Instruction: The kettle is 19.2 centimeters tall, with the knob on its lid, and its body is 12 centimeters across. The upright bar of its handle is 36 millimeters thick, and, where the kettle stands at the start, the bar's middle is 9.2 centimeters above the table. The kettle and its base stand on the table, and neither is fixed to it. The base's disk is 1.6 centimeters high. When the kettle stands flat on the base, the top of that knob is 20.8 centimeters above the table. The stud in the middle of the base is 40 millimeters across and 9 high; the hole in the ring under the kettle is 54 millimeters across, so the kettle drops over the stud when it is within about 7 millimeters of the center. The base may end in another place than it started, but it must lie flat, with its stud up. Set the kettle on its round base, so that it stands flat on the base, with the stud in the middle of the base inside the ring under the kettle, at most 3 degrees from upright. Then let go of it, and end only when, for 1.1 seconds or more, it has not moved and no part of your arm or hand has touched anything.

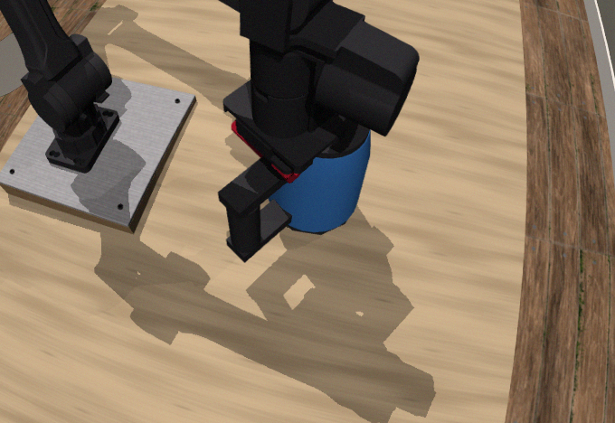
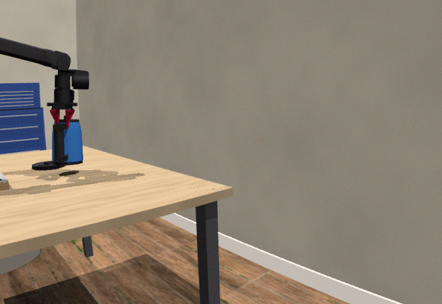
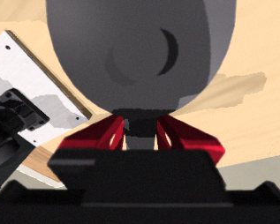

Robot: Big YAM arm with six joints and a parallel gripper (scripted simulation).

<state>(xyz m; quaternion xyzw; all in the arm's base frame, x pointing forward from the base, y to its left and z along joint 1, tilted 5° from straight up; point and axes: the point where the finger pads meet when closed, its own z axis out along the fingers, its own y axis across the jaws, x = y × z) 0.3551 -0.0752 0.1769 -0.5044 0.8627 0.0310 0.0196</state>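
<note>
Right now my hand is 10 mm short of the blue kettle, 30 mm to the right of it and 60 mm above it. From my hand the other things lie so: black round base: 10 mm behind, 270 mm to the left, 180 mm below.
</note>
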